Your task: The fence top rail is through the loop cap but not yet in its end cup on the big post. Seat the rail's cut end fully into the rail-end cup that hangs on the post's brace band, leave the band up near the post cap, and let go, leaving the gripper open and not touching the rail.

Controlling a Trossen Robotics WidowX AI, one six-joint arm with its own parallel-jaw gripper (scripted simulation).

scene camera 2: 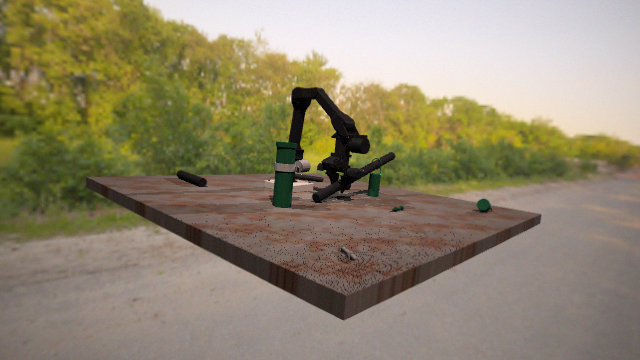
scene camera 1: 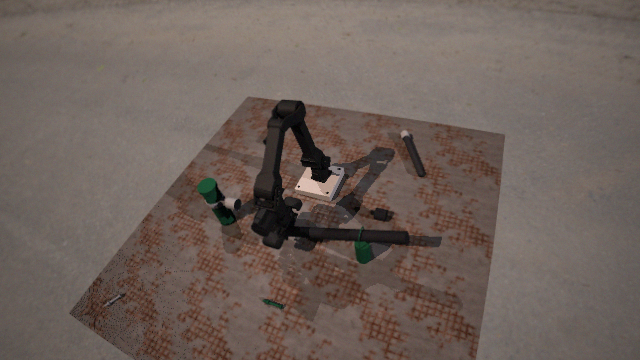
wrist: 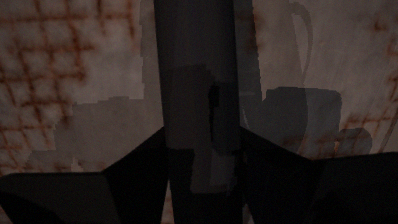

Observation:
The gripper holds a top rail. Further things: a big green post.
The gripper shows as well in scene camera 1 and in the wrist view.

